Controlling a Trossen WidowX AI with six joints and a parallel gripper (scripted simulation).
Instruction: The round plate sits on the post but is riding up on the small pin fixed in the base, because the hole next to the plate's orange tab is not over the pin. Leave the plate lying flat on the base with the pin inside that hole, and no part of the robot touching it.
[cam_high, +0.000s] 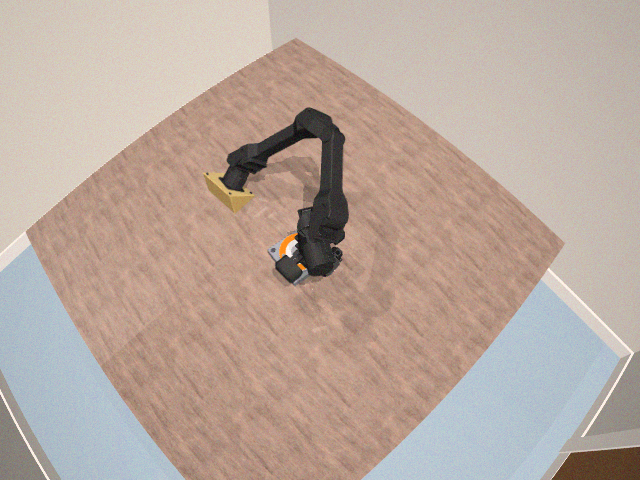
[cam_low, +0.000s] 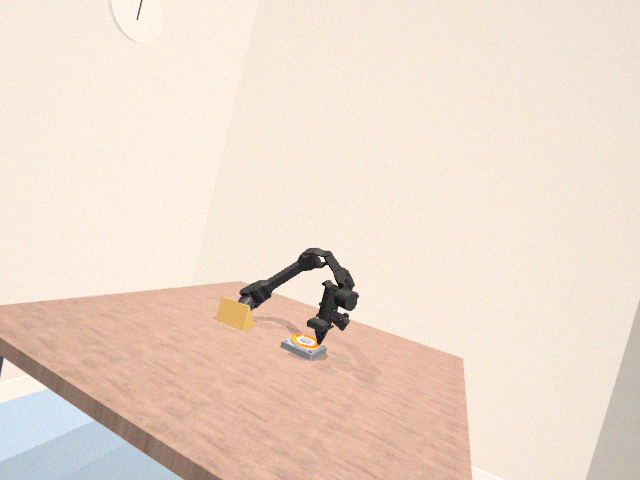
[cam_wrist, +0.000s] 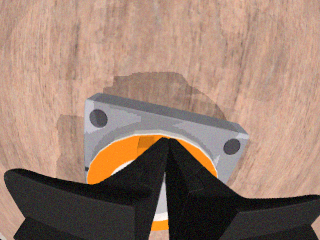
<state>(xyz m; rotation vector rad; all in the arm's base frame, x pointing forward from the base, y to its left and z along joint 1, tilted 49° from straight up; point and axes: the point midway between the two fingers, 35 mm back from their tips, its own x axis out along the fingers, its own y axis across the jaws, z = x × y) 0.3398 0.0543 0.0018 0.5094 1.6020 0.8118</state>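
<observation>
Now: gripper tip 30 mm past the round plate and 10 mm above it. From my gripper tip the other things lie so: square grey base: 50 mm behind, 20 mm below.
</observation>
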